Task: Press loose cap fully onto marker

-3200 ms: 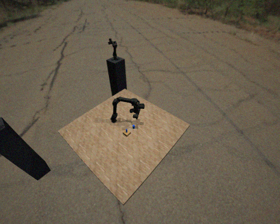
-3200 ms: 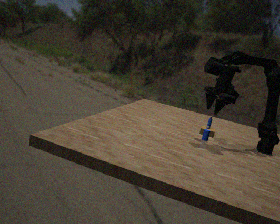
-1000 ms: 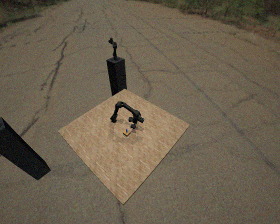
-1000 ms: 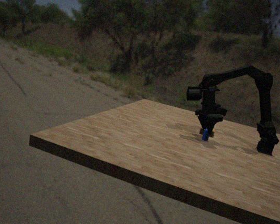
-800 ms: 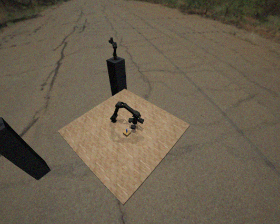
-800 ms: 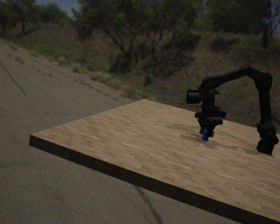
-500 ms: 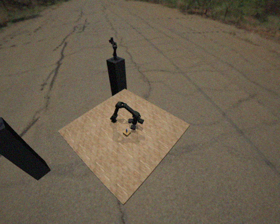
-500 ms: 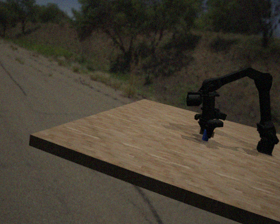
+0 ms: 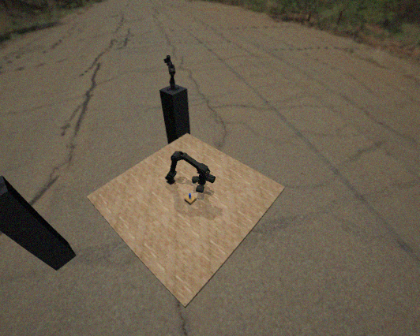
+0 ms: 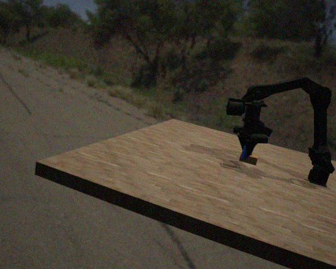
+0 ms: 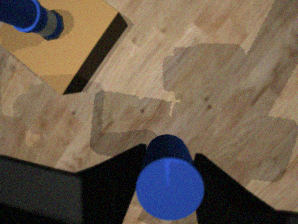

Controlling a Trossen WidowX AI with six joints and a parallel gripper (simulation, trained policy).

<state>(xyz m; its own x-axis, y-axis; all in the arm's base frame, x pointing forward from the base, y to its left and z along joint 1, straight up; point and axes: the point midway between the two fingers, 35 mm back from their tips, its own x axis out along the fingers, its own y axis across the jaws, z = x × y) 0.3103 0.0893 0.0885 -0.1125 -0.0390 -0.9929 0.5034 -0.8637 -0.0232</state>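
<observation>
Right now my gripper tip is 120 mm to the left of the tan holder block, 40 mm above it and 10 mm past it. From my gripper tip the other things lie so: blue cap 10 mm above.
</observation>
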